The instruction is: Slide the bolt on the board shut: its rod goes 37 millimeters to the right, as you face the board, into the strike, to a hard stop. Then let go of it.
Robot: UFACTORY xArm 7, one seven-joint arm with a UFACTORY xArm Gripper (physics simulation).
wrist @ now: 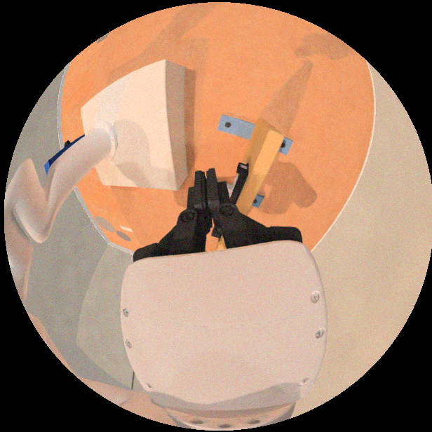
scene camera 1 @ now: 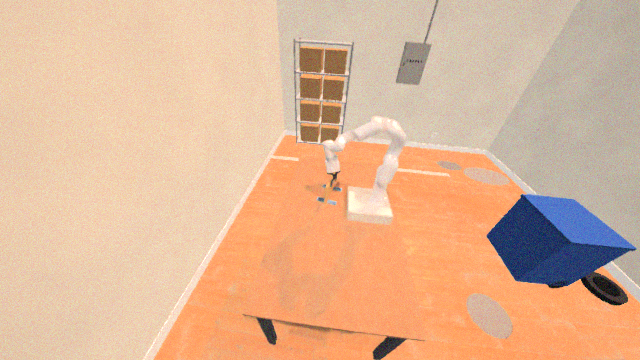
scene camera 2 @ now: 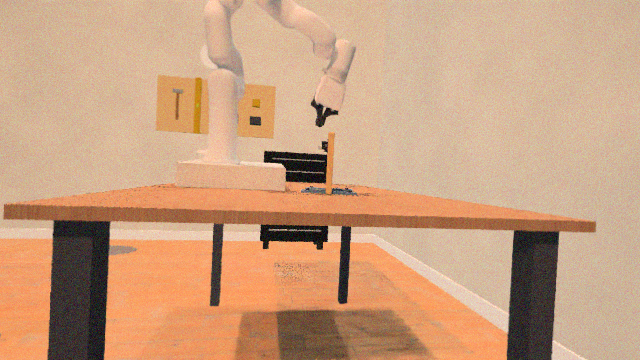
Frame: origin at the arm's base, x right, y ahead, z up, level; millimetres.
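Where they show: gripper, between the fingertips: [scene camera 1: 335, 179] [scene camera 2: 318, 126]; arm's base, origin of its link: [scene camera 1: 375, 201] [scene camera 2: 221, 162].
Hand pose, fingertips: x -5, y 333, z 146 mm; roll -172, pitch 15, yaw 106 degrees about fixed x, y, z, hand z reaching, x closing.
Note:
Each offset is from my fingertips to the centre of the thing. "spot": to the spot under its first point.
The upright wooden board {dx +78, dy +42, dz -138 mm} [scene camera 1: 328, 193] [scene camera 2: 330, 165] [wrist: 263, 159] stands edge-on in scene camera 2, on blue-grey feet {spot: dx +192, dy +81, dz -219 mm} [scene camera 2: 345, 191] [wrist: 236, 127]. Black bolt hardware {dx +94, dy +14, dz -81 mm} [scene camera 2: 324, 146] [wrist: 240, 182] sits on its left side there; in the wrist view a pale piece shows beside it. My fingers hide part of the bolt, and I cannot tell how far its rod reaches or make out the strike. My gripper [scene camera 1: 333, 183] [scene camera 2: 320, 124] [wrist: 207, 182] is shut with nothing between its fingers. In scene camera 2 it is above the hardware and slightly left of the board's top edge.
The white arm base [scene camera 1: 370, 205] [scene camera 2: 230, 175] [wrist: 145, 130] stands on the wooden table [scene camera 2: 300, 216], on the bolt's side of the board. A shelf rack [scene camera 1: 324, 73] with boxes stands at the far wall. A blue box [scene camera 1: 540, 240] shows at the right of scene camera 1.

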